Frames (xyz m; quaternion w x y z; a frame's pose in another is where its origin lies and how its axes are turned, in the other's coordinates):
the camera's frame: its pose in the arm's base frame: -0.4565 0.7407 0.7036 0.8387 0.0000 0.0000 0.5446
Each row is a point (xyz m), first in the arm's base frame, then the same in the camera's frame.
Working: the arm's base frame: its pose in the camera's frame: -0.4909 -0.7184 -0.7036 0.8387 0.0000 0.0000 -0.5446

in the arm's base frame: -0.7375 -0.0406 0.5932
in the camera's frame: -0.8280 -0.0612 -0.1104
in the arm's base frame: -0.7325 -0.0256 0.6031
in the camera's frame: -0.8123 -0.0596 -0.1005
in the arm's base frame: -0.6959 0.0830 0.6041
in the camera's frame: -0.6982 -0.0489 -0.0995
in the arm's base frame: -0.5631 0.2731 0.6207
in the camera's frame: -0.4705 -0.0929 -0.0829
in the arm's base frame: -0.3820 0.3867 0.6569
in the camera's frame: -0.2931 -0.2121 -0.0467
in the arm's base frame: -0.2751 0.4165 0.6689
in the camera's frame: -0.2224 -0.2976 -0.0347
